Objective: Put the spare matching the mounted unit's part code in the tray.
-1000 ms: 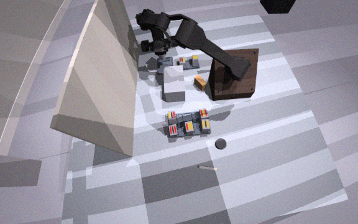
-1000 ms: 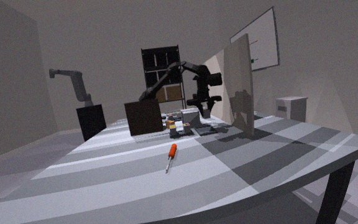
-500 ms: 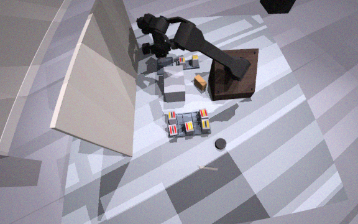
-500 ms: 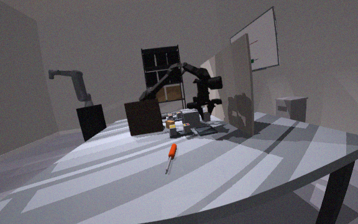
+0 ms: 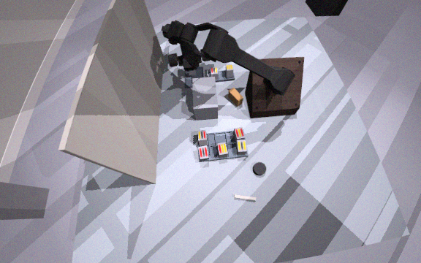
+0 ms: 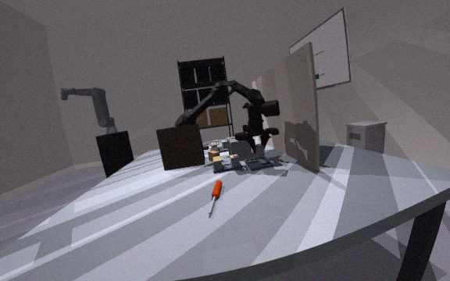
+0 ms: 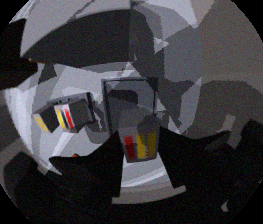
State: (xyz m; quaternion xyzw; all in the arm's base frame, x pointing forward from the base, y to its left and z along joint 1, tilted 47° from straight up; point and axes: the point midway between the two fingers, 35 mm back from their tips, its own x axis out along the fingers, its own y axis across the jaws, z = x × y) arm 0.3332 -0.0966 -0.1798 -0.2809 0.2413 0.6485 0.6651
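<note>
My gripper tip is now 10 mm past the flat grey-blue tray and 50 mm above it. From my gripper tip the other things lie so: tall slanted panel 180 mm ahead, 170 mm to the left, 170 mm above; then stand 150 mm behind, 20 mm to the left, 40 mm below.
</note>
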